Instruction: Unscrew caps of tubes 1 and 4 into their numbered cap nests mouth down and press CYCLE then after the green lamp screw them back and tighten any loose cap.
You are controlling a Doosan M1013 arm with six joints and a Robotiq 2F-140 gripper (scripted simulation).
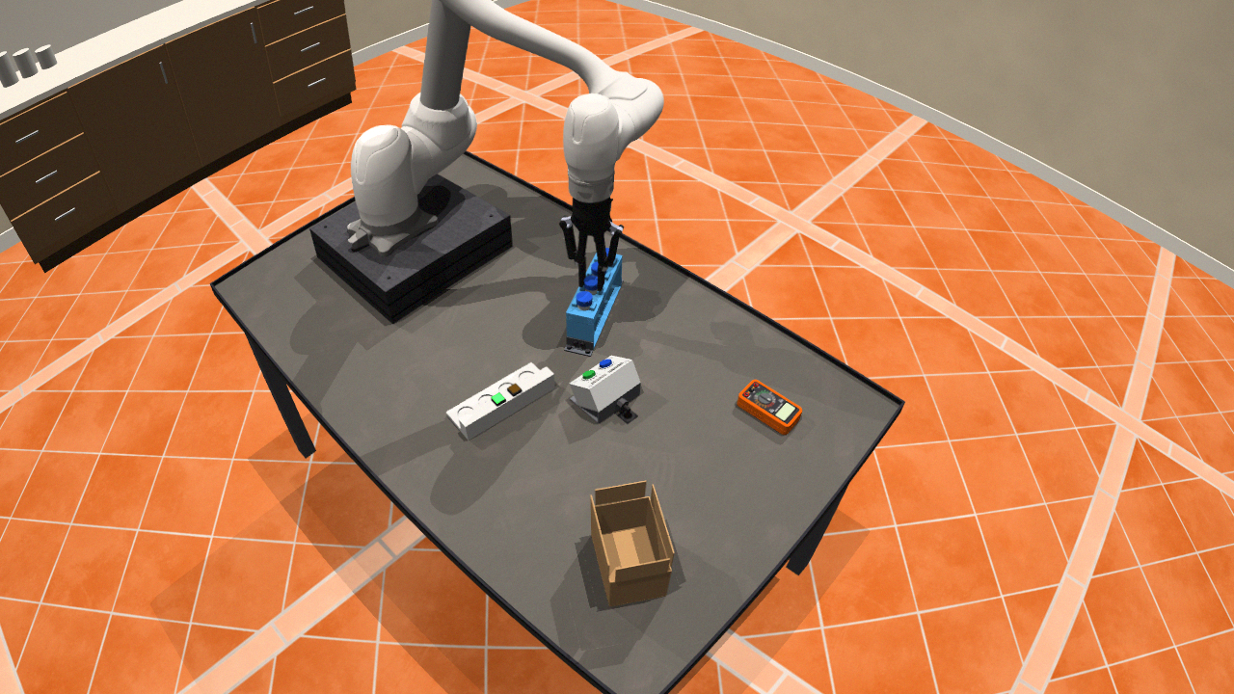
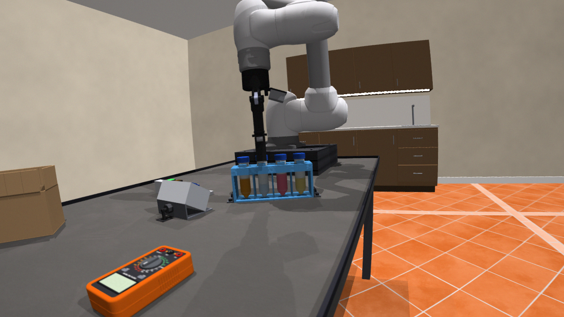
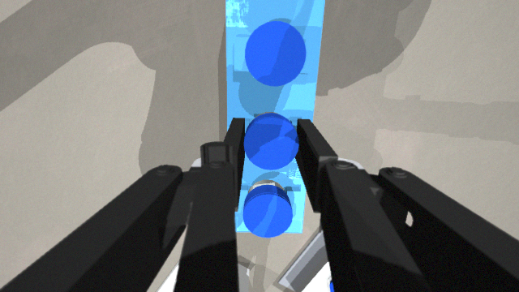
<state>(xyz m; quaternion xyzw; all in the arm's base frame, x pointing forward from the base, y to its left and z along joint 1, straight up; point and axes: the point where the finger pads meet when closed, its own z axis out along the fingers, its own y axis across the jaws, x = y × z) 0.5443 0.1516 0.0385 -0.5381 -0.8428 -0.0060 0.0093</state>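
The green key lies 140 mm ahead of my hand, 170 mm to the right of it and 80 mm below it. From my hand the other things lie so: grey key housing (160 mm ahead, 150 mm to the right, 90 mm below); blue key (150 mm ahead, 120 mm to the right, 80 mm below).
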